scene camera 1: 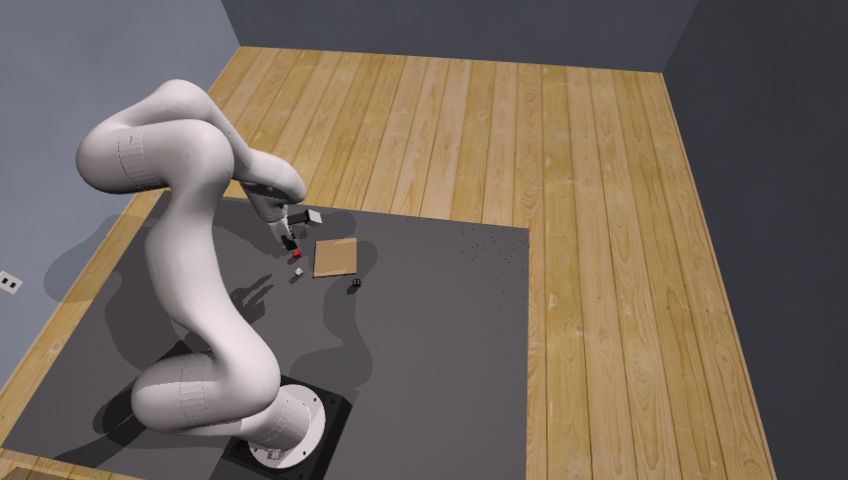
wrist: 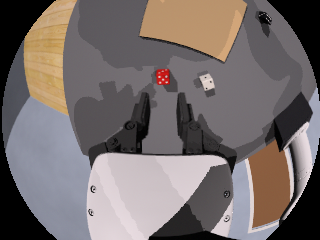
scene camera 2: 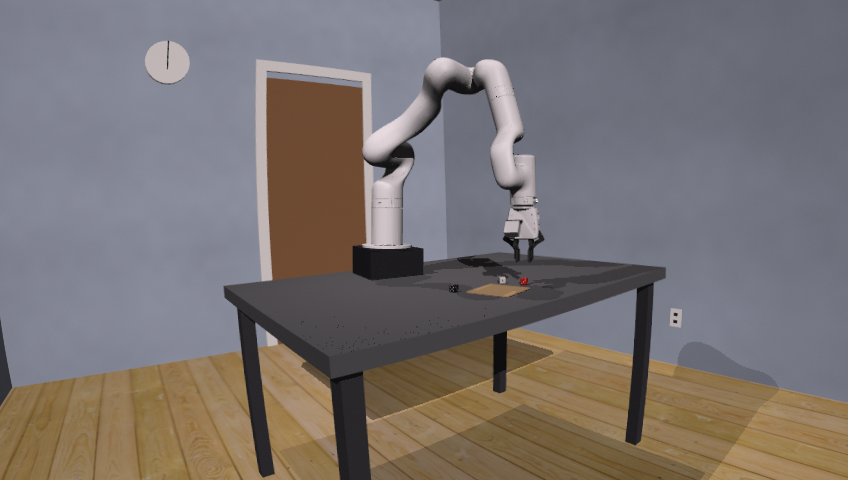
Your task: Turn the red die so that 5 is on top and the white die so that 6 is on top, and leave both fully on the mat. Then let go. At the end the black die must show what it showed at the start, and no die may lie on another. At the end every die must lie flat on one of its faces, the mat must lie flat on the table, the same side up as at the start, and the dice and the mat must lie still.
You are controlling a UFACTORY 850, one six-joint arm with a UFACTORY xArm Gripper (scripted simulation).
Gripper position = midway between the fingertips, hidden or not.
In view: my gripper (scene camera 2: 523, 261) and a tan mat (scene camera 1: 332, 257).
My gripper shows as well in the wrist view (wrist: 163, 101).
